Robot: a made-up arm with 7 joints. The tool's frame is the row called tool. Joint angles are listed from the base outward. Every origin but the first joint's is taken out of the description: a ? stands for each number. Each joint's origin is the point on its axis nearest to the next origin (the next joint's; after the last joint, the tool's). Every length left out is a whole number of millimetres.
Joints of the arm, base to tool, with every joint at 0 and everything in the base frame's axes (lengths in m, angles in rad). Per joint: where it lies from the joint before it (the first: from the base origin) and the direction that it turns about. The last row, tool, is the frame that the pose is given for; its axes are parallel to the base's.
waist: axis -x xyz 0.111 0 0.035
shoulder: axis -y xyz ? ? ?
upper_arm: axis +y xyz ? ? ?
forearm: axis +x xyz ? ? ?
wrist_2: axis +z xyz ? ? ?
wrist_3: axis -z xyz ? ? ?
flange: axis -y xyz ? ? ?
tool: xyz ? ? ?
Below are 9 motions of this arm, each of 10 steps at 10 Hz.
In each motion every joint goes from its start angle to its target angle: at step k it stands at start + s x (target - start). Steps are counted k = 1, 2, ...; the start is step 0. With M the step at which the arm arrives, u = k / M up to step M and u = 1 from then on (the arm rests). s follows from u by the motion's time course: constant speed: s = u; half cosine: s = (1 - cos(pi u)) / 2; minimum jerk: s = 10 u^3 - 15 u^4 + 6 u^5.
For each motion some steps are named. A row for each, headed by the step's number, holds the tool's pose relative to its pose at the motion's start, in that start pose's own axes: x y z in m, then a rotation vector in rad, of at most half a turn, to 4 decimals.
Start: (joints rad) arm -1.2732 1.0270 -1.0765 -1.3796 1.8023 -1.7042 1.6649
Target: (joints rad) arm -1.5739 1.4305 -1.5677 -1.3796 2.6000 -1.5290 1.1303
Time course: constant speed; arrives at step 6
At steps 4, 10:
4: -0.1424 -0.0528 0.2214 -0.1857 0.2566 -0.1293
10: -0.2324 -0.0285 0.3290 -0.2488 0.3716 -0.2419

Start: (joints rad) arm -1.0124 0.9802 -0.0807 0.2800 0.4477 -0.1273 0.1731
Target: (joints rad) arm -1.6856 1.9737 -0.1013 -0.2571 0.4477 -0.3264 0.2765
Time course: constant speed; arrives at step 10
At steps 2, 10:
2: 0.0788 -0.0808 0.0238 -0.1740 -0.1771 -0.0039
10: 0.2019 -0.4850 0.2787 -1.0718 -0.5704 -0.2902

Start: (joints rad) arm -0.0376 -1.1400 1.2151 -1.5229 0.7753 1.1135 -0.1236
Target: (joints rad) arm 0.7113 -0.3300 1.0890 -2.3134 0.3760 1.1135 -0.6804
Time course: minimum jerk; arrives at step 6
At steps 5, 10:
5: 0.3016 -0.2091 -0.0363 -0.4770 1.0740 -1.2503
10: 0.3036 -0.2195 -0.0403 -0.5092 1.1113 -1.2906

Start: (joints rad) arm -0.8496 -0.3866 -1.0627 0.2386 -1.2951 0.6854 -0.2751
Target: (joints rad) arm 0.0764 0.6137 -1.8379 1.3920 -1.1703 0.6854 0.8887
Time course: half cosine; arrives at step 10
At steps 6, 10:
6: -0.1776 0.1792 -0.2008 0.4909 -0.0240 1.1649
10: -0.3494 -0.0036 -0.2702 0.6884 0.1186 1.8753

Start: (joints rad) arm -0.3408 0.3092 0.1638 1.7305 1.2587 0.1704 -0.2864
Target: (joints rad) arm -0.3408 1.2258 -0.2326 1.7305 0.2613 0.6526 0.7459
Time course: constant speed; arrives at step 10
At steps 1, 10:
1: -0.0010 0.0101 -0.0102 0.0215 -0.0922 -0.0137
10: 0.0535 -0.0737 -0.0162 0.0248 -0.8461 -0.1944

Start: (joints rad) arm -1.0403 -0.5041 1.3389 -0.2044 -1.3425 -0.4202 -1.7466
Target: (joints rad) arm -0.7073 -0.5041 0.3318 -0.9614 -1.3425 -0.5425 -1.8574
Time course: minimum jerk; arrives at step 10
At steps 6, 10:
6: 0.1638 0.1869 -0.0753 0.4115 -0.6447 0.1626
10: 0.2285 0.3239 -0.0541 0.7150 -0.8982 0.1749

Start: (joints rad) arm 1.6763 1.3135 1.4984 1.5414 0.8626 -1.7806 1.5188
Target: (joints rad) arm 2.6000 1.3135 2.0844 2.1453 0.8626 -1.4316 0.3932
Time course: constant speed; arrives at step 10
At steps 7, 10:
7: -0.1450 0.1245 0.3899 -0.5643 1.1293 -0.2362
10: -0.0591 0.2238 0.5587 -0.7636 1.6588 -0.3396

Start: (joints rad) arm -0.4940 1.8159 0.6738 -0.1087 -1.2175 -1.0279 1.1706
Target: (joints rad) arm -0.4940 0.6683 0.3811 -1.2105 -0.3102 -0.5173 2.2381
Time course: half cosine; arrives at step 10
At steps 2, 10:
2: 0.0609 0.0071 -0.0167 0.0077 -0.0402 0.1277
10: 0.0591 0.4379 -0.1355 0.9968 -0.1635 0.8984

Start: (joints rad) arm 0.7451 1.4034 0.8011 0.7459 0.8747 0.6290 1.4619
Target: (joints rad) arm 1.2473 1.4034 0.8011 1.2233 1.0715 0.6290 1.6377
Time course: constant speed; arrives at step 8
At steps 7, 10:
7: -0.0552 0.0700 0.1968 0.3178 0.0218 -0.1065
10: -0.0563 0.0722 0.2251 0.3543 0.0283 -0.1292

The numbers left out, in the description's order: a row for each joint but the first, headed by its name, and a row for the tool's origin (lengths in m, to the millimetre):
shoulder: 0 0.304 0.072
upper_arm: -0.027 0 0.053
forearm: -0.186 0 -0.056
wrist_2: 0 0.076 0.02
wrist_3: 0.377 -0.077 0
flange: -0.052 0.062 0
tool: -0.066 0 -0.255

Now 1 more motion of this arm.
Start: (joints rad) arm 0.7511 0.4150 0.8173 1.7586 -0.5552 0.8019 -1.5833
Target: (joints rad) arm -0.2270 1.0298 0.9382 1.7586 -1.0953 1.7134 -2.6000
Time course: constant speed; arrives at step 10
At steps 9, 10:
9: 0.0471 0.0430 0.2392 1.1127 1.5321 -0.1682
10: 0.0874 0.0192 0.2471 1.2691 1.6449 -0.1759

